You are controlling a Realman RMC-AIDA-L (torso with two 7-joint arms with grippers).
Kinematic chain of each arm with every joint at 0, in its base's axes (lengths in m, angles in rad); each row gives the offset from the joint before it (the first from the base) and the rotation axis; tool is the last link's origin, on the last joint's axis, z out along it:
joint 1: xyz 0 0 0.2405 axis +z
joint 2: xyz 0 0 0 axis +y
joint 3: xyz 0 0 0.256 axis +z
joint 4: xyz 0 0 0 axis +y
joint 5: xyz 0 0 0.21 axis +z
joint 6: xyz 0 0 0 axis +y
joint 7: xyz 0 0 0.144 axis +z
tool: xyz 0 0 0
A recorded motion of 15 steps. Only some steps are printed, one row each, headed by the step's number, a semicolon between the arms.
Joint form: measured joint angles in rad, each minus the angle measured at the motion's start. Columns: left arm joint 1, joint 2, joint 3, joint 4, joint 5, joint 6, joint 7; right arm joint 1, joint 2, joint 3, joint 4, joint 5, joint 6, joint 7.
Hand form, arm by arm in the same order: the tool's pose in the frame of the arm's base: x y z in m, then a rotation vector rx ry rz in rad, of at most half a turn. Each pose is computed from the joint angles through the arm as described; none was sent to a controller.
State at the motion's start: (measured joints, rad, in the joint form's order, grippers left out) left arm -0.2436 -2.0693 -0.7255 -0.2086 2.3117 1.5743 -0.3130; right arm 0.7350 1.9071 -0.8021 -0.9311 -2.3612 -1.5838 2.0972
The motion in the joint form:
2: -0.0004 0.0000 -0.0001 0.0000 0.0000 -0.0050 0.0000; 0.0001 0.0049 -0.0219 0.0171 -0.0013 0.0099 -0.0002
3: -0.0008 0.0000 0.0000 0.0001 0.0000 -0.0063 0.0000; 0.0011 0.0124 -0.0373 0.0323 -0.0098 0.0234 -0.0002
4: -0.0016 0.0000 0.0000 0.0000 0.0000 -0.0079 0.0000; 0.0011 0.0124 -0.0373 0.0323 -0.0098 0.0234 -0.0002
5: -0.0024 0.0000 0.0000 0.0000 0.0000 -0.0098 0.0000; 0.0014 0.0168 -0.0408 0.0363 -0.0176 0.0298 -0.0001
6: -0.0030 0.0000 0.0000 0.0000 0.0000 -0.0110 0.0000; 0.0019 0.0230 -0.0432 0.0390 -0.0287 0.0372 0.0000
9: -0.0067 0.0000 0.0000 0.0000 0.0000 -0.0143 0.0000; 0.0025 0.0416 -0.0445 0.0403 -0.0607 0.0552 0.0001
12: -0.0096 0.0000 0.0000 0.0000 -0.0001 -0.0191 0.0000; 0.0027 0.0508 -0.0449 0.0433 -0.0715 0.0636 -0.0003
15: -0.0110 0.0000 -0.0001 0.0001 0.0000 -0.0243 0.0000; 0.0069 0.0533 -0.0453 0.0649 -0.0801 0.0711 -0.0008
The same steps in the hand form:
2: -0.3195 0.2562 0.0002 -1.5348 -0.4703 -1.0548; 0.2271 0.4003 0.0811 -2.6586 0.9874 0.0291
3: -0.3195 0.2564 0.0001 -1.5355 -0.4710 -1.0540; 0.2290 0.3995 0.0738 -2.6654 0.9965 0.0081
4: -0.3195 0.2568 0.0000 -1.5362 -0.4717 -1.0534; 0.2290 0.3995 0.0738 -2.6654 0.9965 0.0081
5: -0.3195 0.2571 -0.0002 -1.5371 -0.4727 -1.0525; 0.2300 0.3992 0.0710 -2.6649 0.9996 -0.0024
6: -0.3194 0.2573 -0.0003 -1.5376 -0.4732 -1.0520; 0.2311 0.3990 0.0679 -2.6633 1.0020 -0.0149
9: -0.3188 0.2587 -0.0006 -1.5400 -0.4731 -1.0522; 0.2335 0.3982 0.0604 -2.6564 1.0053 -0.0451
12: -0.3186 0.2598 -0.0010 -1.5424 -0.4749 -1.0505; 0.2343 0.3977 0.0563 -2.6555 1.0087 -0.0531
15: -0.3188 0.2605 -0.0014 -1.5445 -0.4780 -1.0473; 0.2367 0.3969 0.0518 -2.6587 1.0259 -0.0636

